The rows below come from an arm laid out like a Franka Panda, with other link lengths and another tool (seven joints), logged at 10 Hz.
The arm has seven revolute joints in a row. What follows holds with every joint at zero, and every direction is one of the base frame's.
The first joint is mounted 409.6 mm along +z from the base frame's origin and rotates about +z.
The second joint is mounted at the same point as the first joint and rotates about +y.
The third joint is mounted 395 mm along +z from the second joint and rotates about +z.
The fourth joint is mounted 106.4 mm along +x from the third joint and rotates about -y.
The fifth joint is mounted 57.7 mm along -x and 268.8 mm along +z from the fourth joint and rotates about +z.
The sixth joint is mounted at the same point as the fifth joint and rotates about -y.
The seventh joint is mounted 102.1 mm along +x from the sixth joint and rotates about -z.
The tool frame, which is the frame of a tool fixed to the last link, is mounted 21 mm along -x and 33 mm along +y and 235.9 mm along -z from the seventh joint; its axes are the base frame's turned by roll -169.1, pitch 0 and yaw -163.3 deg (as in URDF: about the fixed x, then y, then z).
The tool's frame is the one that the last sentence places.
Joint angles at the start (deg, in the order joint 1, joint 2, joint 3, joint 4, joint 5, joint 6, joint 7): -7.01, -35.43, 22.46, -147.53, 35.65, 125.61, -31.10
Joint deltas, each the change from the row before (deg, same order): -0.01, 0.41, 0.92, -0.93, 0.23, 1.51, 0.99; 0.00, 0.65, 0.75, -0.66, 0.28, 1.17, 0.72; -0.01, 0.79, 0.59, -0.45, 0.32, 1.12, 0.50; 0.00, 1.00, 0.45, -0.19, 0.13, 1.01, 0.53; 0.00, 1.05, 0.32, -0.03, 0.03, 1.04, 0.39; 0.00, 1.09, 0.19, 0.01, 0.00, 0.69, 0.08
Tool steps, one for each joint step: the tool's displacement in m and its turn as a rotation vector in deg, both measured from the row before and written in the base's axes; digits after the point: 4 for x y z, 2 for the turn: 0.0011, 0.0016, -0.0065, -0.34, 0.27, -0.98; 0.0015, 0.0016, -0.0059, -0.16, 0.47, -0.71; 0.0027, 0.0013, -0.0048, -0.02, 0.38, -0.60; 0.0039, 0.0010, -0.0040, -0.01, 0.42, -0.55; 0.0049, 0.0006, -0.0030, -0.01, 0.23, -0.45; 0.0040, 0.0001, -0.0034, 0.01, 0.46, -0.13
